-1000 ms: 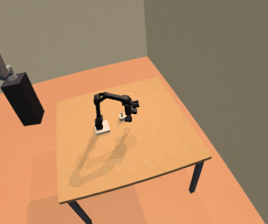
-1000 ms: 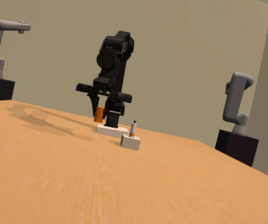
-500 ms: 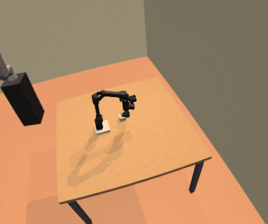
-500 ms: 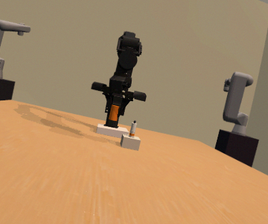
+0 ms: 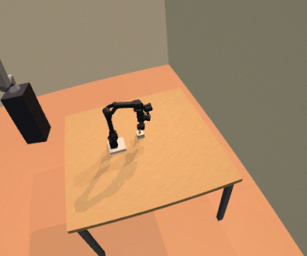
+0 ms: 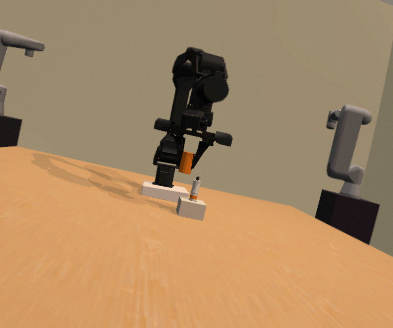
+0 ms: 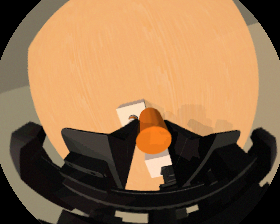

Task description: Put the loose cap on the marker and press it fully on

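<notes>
The holder block is 10 cm below my gripper tip, 3 cm to the left of it and 3 cm behind it. Round my gripper tip: orange cap: 1 cm above.
</notes>
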